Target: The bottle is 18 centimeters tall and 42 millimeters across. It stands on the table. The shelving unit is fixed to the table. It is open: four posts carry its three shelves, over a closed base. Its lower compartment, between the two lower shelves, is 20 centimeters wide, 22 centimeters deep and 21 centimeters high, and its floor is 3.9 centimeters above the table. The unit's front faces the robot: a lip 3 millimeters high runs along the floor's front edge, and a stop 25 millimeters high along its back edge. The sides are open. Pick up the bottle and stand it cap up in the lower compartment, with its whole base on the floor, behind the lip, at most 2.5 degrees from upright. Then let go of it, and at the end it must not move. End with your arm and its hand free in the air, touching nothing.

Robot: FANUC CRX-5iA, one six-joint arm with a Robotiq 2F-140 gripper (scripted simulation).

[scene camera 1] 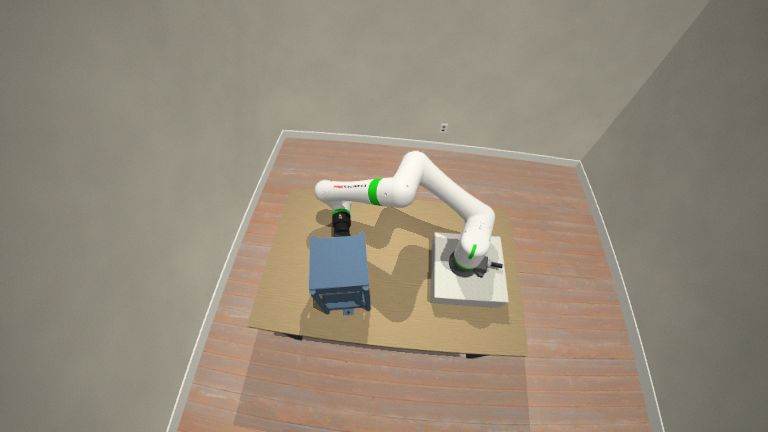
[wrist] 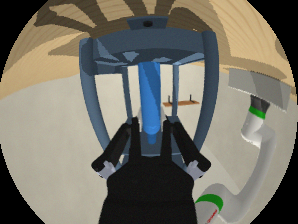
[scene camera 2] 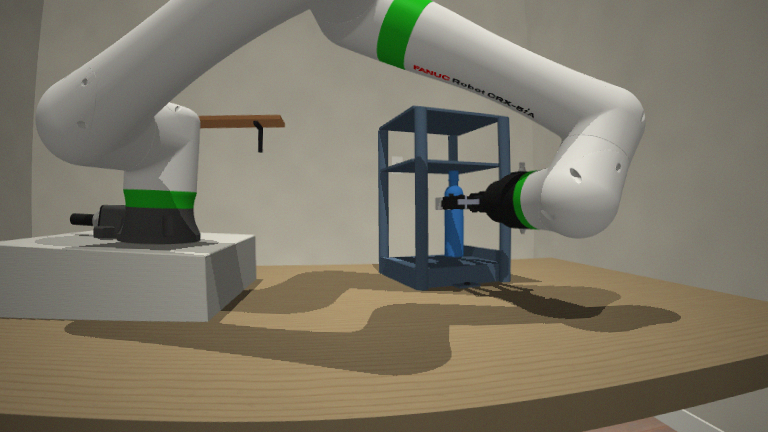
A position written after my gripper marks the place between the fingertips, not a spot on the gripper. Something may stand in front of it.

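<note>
My gripper (scene camera 2: 446, 203), (wrist: 151, 111). Blue bottle (scene camera 2: 454, 219), (wrist: 149, 74); scene camera 1 misses the bottle, hidden by a shelving unit. Shelving unit (scene camera 2: 481, 265), (scene camera 1: 334, 262), (wrist: 148, 40).
</note>
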